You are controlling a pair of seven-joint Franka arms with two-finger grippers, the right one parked.
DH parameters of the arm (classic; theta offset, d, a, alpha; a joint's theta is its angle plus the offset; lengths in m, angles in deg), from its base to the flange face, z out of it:
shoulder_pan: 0 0.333 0 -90
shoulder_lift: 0 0 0 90
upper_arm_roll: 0 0.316 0.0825 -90
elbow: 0 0 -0.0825 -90
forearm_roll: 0 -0.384 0 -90
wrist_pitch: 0 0 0.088 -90
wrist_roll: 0 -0.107 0 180
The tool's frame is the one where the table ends.
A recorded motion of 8 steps. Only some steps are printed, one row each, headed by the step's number.
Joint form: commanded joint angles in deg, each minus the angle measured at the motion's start. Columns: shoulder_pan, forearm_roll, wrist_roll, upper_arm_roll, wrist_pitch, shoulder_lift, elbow.
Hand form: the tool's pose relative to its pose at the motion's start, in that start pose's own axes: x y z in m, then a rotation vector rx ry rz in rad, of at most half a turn. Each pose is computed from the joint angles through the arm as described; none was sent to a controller.
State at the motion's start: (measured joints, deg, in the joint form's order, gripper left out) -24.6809 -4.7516 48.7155 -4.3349 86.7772 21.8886 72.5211
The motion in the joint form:
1: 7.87 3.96 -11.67 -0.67 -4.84 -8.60 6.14
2: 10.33 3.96 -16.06 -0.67 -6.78 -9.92 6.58
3: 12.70 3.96 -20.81 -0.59 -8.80 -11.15 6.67
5: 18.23 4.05 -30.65 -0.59 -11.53 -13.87 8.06
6: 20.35 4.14 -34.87 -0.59 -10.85 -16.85 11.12
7: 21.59 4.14 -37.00 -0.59 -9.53 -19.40 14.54
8: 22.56 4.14 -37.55 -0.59 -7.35 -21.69 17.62
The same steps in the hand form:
1: 0.0117 -0.0889 -0.0284 -0.0279 -0.0868 0.0859
2: 0.0200 -0.1157 -0.0333 -0.0229 -0.1045 0.1207
3: 0.0269 -0.1425 -0.0398 -0.0219 -0.1204 0.1616
5: 0.0405 -0.2000 -0.0463 -0.0317 -0.1500 0.2389
6: 0.0373 -0.2244 -0.0490 -0.0435 -0.1421 0.2755
7: 0.0324 -0.2390 -0.0460 -0.0482 -0.1350 0.2908
8: 0.0287 -0.2499 -0.0441 -0.0558 -0.1126 0.2824

